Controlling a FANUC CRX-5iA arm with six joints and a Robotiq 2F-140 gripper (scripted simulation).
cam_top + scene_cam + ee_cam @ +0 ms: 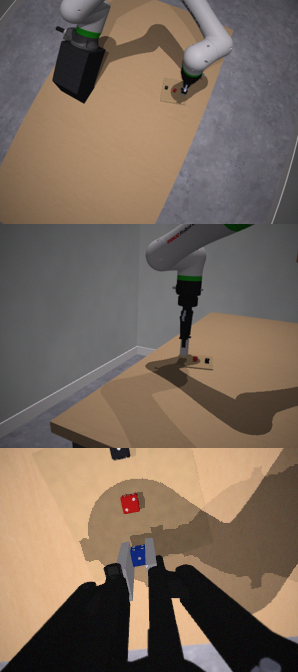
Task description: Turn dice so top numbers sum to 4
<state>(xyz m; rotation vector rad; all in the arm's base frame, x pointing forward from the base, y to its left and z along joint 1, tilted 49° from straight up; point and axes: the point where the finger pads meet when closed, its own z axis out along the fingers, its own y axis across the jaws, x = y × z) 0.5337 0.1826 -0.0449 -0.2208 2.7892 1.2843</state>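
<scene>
The red die is 50 mm behind my hand, 40 mm below it and 10 mm to the right of it. Also, from my hand: blue die: 30 mm below; then black die: 90 mm behind, 40 mm below, 10 mm to the right; then tan mat: 50 mm below, 50 mm behind, 10 mm to the right.
</scene>
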